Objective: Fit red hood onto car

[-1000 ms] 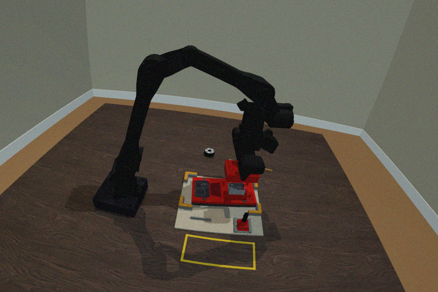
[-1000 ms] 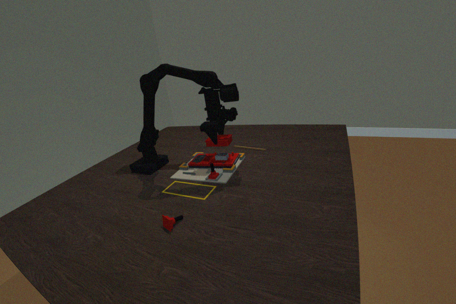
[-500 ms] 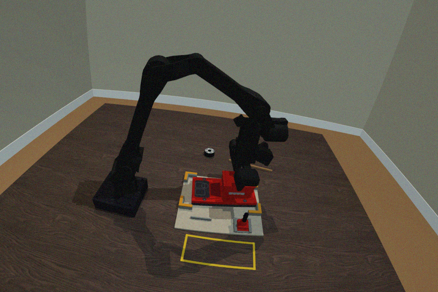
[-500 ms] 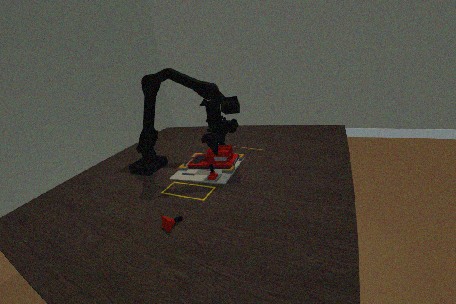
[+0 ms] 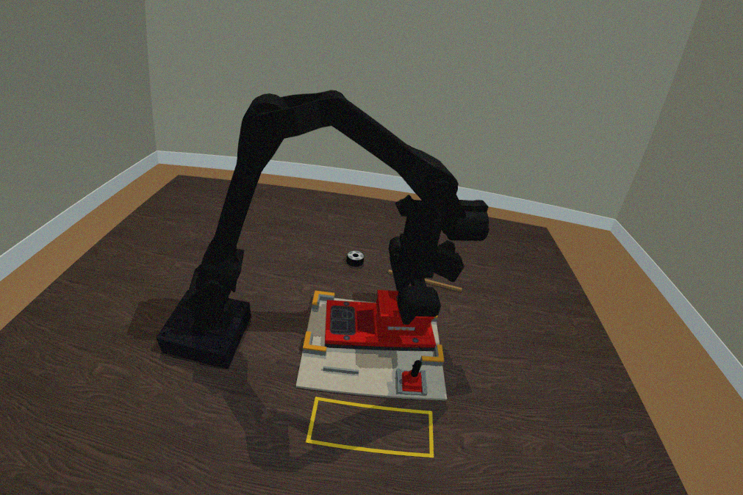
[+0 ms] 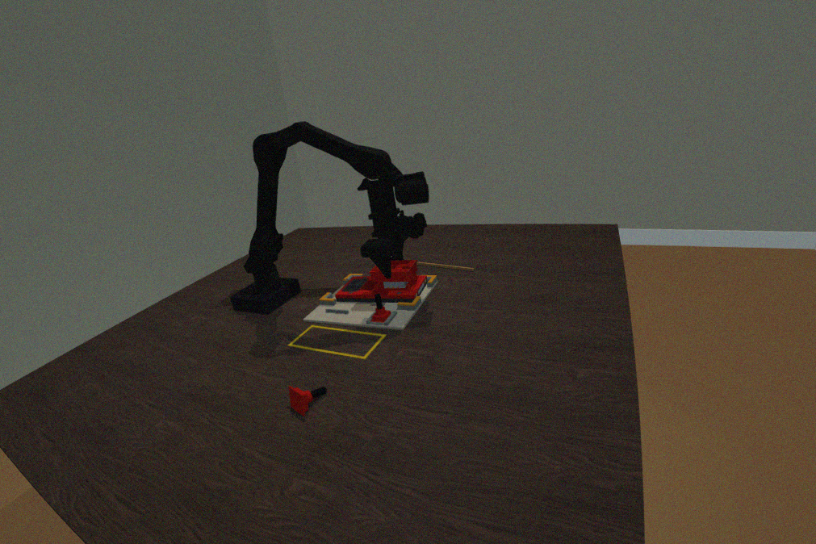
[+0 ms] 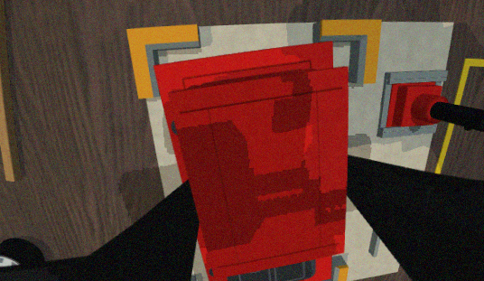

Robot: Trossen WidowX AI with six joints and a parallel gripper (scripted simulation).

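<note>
Now: the red hood 10 mm above my gripper tip. Round my gripper tip: grey engine block 30 mm below; thin wooden stick 60 mm ahead, 170 mm to the left, 50 mm below; pale plate 40 mm behind, 30 mm to the right, 50 mm below.
</note>
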